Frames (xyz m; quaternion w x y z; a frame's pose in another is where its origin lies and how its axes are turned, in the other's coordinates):
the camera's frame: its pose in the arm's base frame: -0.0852 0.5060 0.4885 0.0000 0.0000 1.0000 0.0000
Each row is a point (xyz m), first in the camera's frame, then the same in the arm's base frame.
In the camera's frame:
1: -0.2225 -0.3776 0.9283
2: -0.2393 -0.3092 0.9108
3: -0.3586 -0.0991 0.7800
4: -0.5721 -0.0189 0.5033
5: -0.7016 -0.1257 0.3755
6: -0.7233 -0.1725 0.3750
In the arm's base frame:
1: 0.1373 0.1284 -0.4398
2: 0.1541 0.1968 -0.4223
3: 0.2734 0.4069 -0.2915
4: 0.4869 0.4871 -0.0148
5: 0.6164 0.3803 0.1130
6: 0.6381 0.3335 0.1135

